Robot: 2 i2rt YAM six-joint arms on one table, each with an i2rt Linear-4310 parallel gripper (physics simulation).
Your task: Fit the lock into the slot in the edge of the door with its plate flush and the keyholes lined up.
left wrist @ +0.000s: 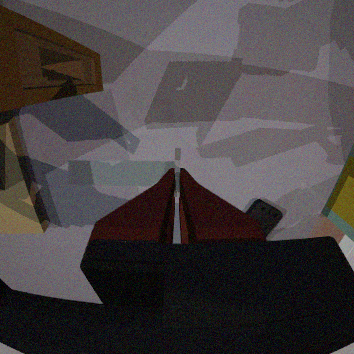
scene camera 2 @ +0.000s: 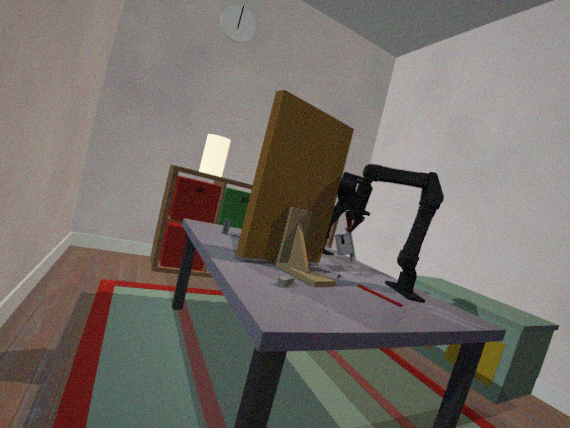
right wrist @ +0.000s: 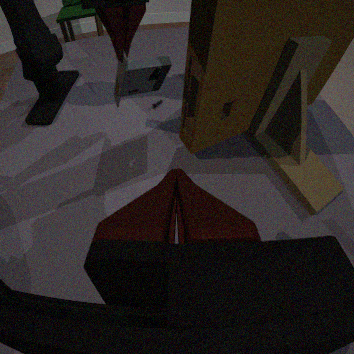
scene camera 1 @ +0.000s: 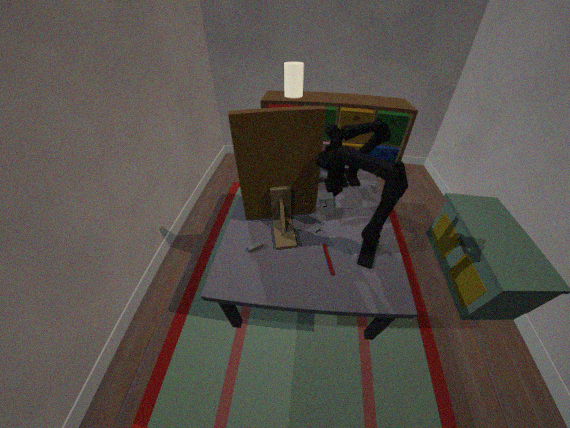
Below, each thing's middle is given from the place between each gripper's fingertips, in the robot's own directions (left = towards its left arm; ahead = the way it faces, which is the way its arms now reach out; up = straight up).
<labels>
Right now the grey lock (left wrist: 96, 172) is 1 cm ahead of my right hand, 24 cm to the left of it and 9 cm below it. Also, from my right hand: brown door (scene camera 2: 304, 151) 26 cm ahead, 21 cm to the left, 8 cm above; then wooden stand (scene camera 2: 292, 257) 26 cm ahead, 21 cm to the left, 12 cm below.
My left hand is 5 cm above the grey lock, 2 cm to the right of it and 2 cm short of it. Also, from my left hand: brown door 27 cm ahead, 13 cm above, 1 cm to the right; wooden stand 27 cm ahead, 7 cm below, 1 cm to the right.
</labels>
